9 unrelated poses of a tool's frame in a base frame.
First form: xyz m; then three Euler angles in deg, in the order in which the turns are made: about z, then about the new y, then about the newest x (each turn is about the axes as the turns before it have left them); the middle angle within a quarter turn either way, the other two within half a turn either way.
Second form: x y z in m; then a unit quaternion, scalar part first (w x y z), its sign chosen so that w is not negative. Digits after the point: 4 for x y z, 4 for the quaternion.
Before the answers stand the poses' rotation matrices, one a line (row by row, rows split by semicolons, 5 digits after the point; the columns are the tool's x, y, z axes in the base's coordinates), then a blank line. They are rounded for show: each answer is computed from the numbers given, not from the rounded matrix.
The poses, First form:
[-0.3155, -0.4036, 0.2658, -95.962, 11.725, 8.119]
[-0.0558, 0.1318, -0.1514, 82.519, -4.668, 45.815]
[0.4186, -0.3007, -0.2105, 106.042, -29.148, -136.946]
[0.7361, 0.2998, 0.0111, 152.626, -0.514, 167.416]
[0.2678, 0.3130, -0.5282, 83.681, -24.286, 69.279]
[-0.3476, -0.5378, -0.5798, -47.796, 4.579, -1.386]
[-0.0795, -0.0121, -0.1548, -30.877, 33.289, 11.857]
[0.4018, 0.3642, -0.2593, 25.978, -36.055, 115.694]
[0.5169, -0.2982, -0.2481, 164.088, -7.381, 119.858]
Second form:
-0.10170 0.98164 -0.16136; -0.97384 -0.13137 -0.18542; -0.20321 0.13828 0.96932
0.12977 -0.69864 0.70360; 0.98820 0.03288 -0.14960; 0.08138 0.71471 0.69467
-0.24135 0.61037 -0.75445; 0.83936 0.52149 0.15339; 0.48707 -0.59623 -0.63818
-0.88799 0.45049 0.09240; 0.45978 0.86579 0.19750; 0.00897 0.21786 -0.97594
0.10032 -0.39401 0.91362; 0.90597 -0.34341 -0.24758; 0.41129 0.85254 0.32251
0.66963 0.73924 0.07153; -0.73839 0.67301 -0.04287; -0.07983 -0.02411 0.99652
0.71744 0.59904 0.35558; -0.42899 0.78208 -0.45201; -0.54886 0.17175 0.81808
0.72677 -0.28687 0.62411; 0.35412 -0.62207 -0.69830; 0.58856 0.72851 -0.35052
-0.95372 0.24364 0.17626; 0.27189 0.44823 0.85157; 0.12847 0.86008 -0.49373

[-0.3155, -0.4036, 0.2658, 0.6588, 0.1228, 0.0159, -0.7420]
[-0.0558, 0.1318, -0.1514, 0.6814, 0.3171, 0.2283, 0.6189]
[0.4186, -0.3007, -0.2105, 0.4006, -0.4678, -0.7748, 0.1429]
[0.7361, 0.2998, 0.0111, 0.0216, 0.2357, 0.9656, 0.1075]
[0.2678, 0.3130, -0.5282, 0.5195, 0.5294, 0.2417, 0.6256]
[-0.3476, -0.5378, -0.5798, 0.9137, 0.0051, 0.0414, -0.4043]
[-0.0795, -0.0121, -0.1548, 0.9107, 0.1712, 0.2483, -0.2822]
[0.4018, 0.3642, -0.2593, 0.4342, 0.8215, 0.0205, 0.3690]
[0.5169, -0.2982, -0.2481, 0.0140, 0.1515, 0.8508, 0.5029]

